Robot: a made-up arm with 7 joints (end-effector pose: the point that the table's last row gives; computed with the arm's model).
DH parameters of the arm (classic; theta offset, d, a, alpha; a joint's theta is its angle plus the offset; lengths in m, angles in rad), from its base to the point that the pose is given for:
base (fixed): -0.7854 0 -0.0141 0
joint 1: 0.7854 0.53 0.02 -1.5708
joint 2: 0 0.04 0.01 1.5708
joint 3: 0 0.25 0.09 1.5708
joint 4: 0 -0.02 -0.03 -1.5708
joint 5: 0 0.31 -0.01 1.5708
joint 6: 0 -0.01 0.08 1.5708
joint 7: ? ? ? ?
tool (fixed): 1.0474 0.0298 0 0
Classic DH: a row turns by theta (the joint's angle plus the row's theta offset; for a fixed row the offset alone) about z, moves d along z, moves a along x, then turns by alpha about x.
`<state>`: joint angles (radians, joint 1 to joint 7).
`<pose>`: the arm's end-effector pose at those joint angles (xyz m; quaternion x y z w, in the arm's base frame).
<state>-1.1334 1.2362 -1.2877 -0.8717 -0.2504 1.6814 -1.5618</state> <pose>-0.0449 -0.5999 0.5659 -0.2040 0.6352 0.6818 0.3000</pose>
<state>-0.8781 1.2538 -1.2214 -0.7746 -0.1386 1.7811 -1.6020</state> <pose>0.1591 -0.5904 0.5548 -0.3937 0.5482 0.7164 0.1766</pose>
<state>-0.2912 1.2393 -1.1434 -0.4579 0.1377 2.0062 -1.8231</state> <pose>0.5443 -0.3069 0.6137 0.7093 -0.1866 -0.6553 0.1808</pose>
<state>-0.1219 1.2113 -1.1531 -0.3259 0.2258 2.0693 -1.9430</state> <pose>0.5965 -0.1676 0.6608 0.7431 -0.0558 -0.5881 0.3145</pose>
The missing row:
joint 7: -0.1795 0.0156 0.0054 1.4244
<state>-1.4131 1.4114 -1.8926 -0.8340 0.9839 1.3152 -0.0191</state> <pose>-0.2247 -0.5801 0.6502 0.0726 0.9247 -0.2214 0.3010</pose>
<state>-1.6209 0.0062 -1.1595 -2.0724 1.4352 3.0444 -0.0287</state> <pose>-0.3907 -0.1164 0.6882 0.2135 0.2805 -0.9358 0.0015</pose>
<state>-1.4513 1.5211 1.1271 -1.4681 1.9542 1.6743 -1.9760</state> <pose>0.4843 -0.2789 0.3655 -0.0538 -0.3982 -0.4864 0.7759</pose>
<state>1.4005 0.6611 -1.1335 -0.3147 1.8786 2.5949 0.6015</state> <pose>0.2024 0.3962 1.0079 0.0005 -0.2207 0.4186 0.8810</pose>
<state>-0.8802 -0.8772 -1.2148 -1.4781 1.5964 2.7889 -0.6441</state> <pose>-0.4099 -0.1033 0.8436 -0.1690 -0.1462 -0.9350 0.2755</pose>
